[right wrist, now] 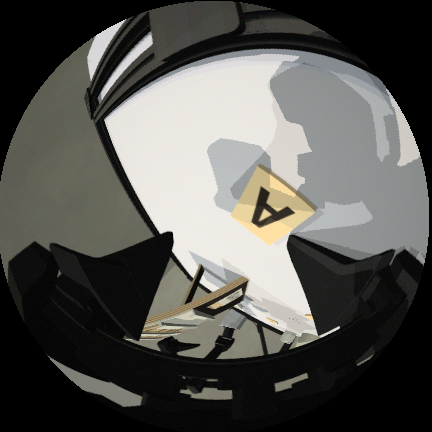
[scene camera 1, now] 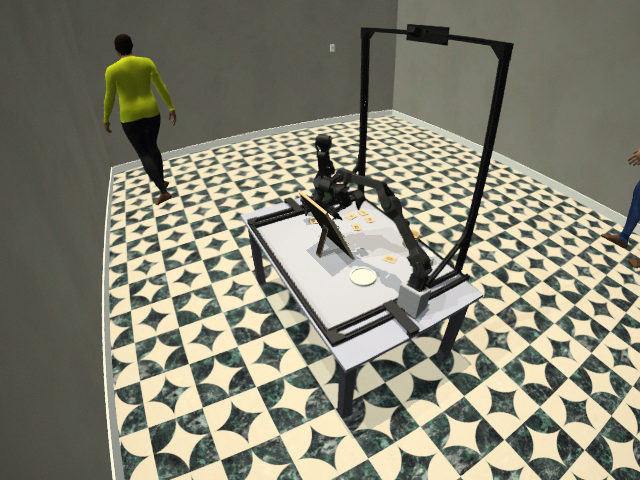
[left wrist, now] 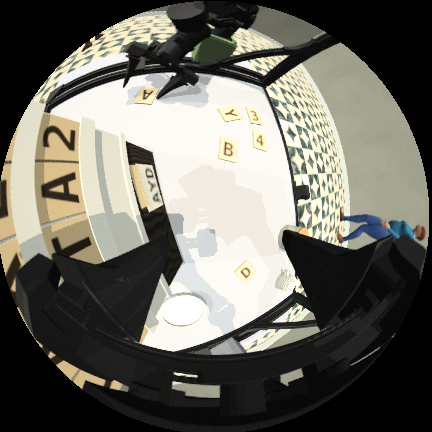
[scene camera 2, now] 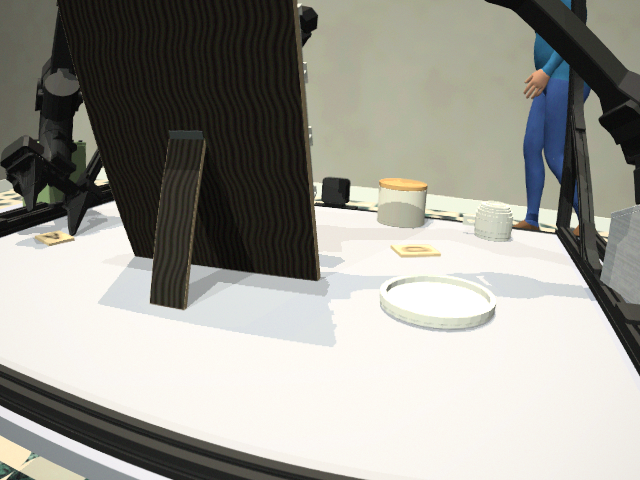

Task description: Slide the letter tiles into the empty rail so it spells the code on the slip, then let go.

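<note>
The dark easel board stands tilted. In the left wrist view its slip shows AYD, beside a pale rail with no tiles visible. Loose tiles lie flat: A, D, Y, B, 3 and 4. My left gripper is open and empty, high at the board's face. My right gripper is open and empty, low above the A tile.
A white round dish lies near the D tile. A wooden-lidded jar and a ribbed white mug stand behind it. Other tiles sit on the board's upper rails. A black frame surrounds the table.
</note>
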